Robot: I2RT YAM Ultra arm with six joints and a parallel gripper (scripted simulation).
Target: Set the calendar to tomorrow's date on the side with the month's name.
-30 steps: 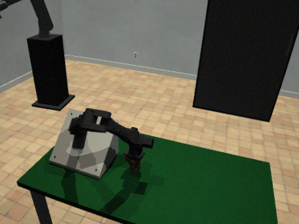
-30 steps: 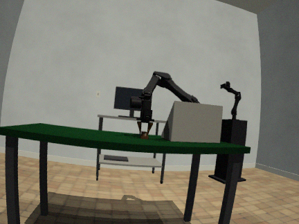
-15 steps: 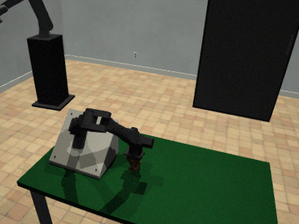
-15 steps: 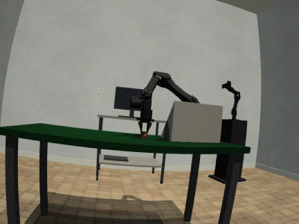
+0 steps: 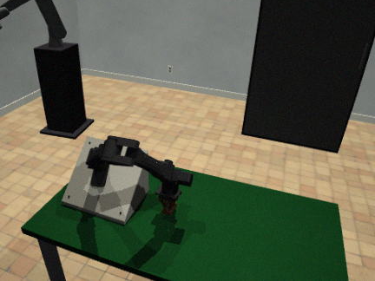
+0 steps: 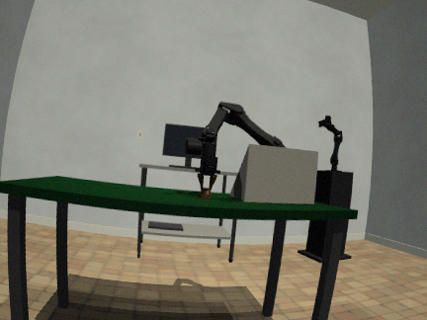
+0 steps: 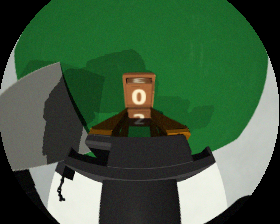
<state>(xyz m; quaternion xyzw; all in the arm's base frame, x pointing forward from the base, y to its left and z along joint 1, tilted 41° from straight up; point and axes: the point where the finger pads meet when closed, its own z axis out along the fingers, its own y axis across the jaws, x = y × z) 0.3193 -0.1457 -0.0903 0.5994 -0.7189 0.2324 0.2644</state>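
My hand is 2 cm to the right of the wooden calendar tray and 2 cm above it.
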